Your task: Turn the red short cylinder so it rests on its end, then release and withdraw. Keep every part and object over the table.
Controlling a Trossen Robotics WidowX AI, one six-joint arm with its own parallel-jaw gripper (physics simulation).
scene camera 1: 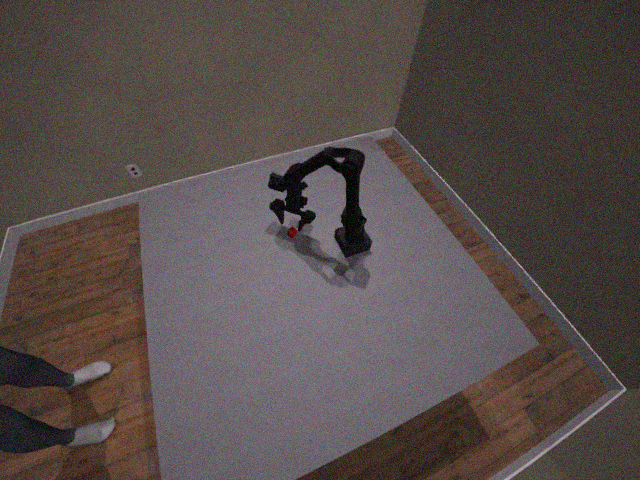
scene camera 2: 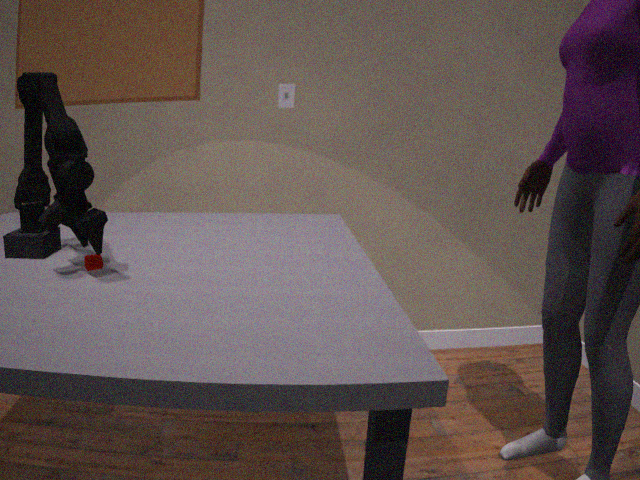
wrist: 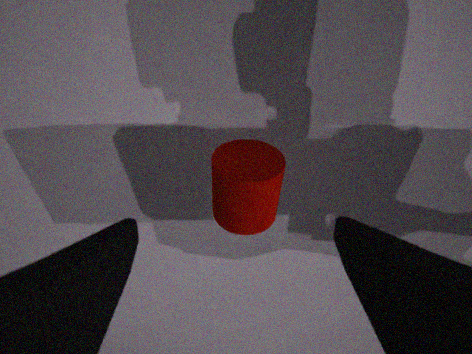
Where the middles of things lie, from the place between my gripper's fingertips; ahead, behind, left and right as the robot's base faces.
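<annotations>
There's a red short cylinder (wrist: 247,175), and my gripper is 1 cm to the right of it and 3 cm above it.
</annotations>
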